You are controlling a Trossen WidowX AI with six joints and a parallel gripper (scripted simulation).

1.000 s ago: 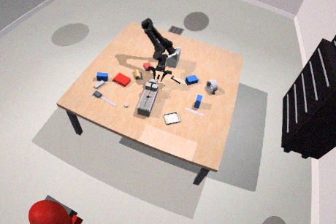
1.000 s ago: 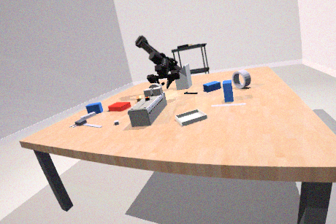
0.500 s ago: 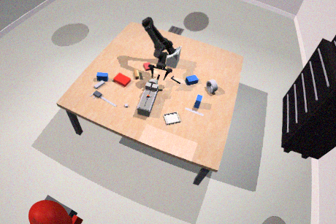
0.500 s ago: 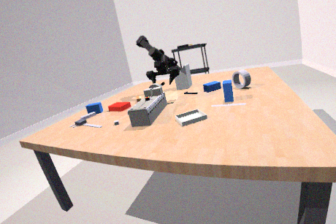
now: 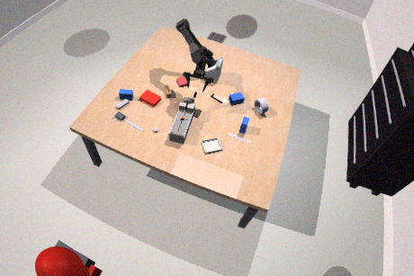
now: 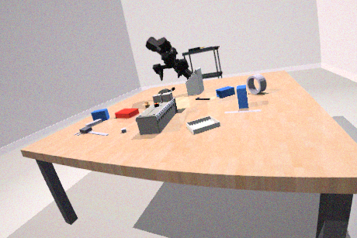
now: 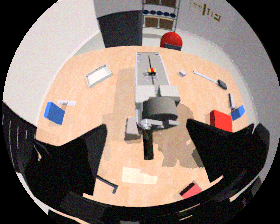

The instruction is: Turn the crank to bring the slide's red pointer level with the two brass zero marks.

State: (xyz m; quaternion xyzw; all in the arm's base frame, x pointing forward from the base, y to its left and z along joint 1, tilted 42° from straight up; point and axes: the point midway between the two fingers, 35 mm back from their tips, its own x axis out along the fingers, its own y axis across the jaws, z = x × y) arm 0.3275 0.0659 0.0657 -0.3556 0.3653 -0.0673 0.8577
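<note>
Right now my gripper tip is 6 cm above the dark crank handle, 2 cm past it and 1 cm to the left of it. Round my gripper tip: red block (29 cm to the right, 15 cm below, 5 cm ahead); then white tray (23 cm ahead, 21 cm to the left, 16 cm below); then red pointer (17 cm ahead, 8 cm below, 1 cm to the right).
</note>
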